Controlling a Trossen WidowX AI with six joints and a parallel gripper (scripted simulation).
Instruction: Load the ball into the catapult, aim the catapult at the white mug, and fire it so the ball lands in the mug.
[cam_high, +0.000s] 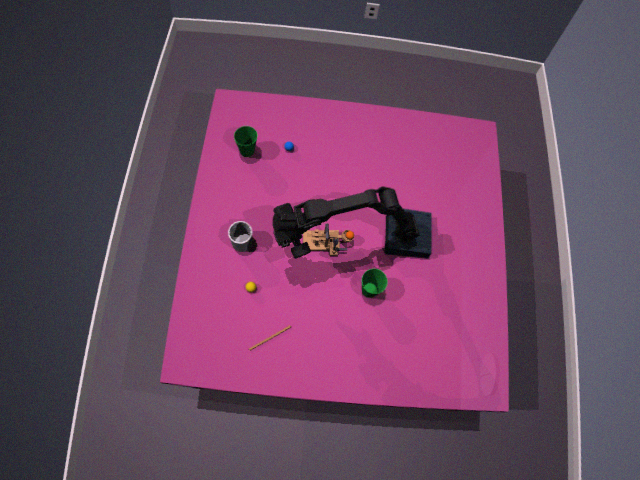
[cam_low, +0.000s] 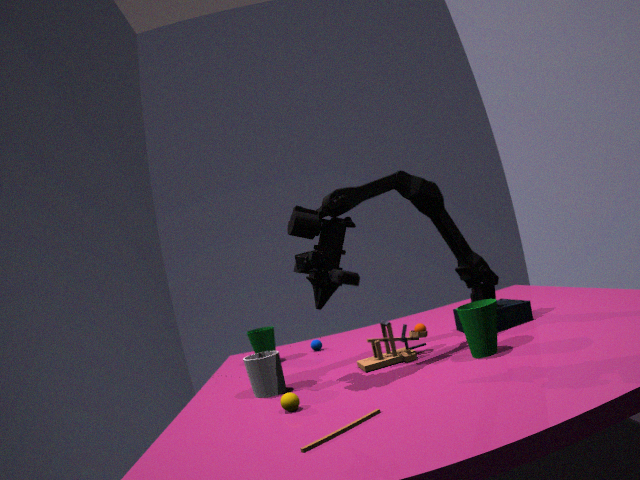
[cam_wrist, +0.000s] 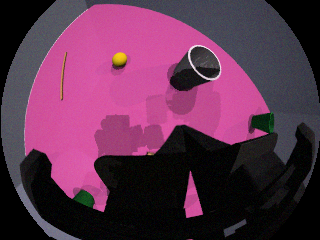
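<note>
Right now the orange ball is 240 mm behind my gripper tip, 120 mm below it and 110 mm to the right of it. The rest, counted from my gripper tip: yellow ball (170 mm below, 160 mm to the left, 90 mm ahead); white mug (170 mm ahead, 160 mm below, 20 mm to the right); wooden catapult (170 mm behind, 130 mm below, 80 mm to the right).
</note>
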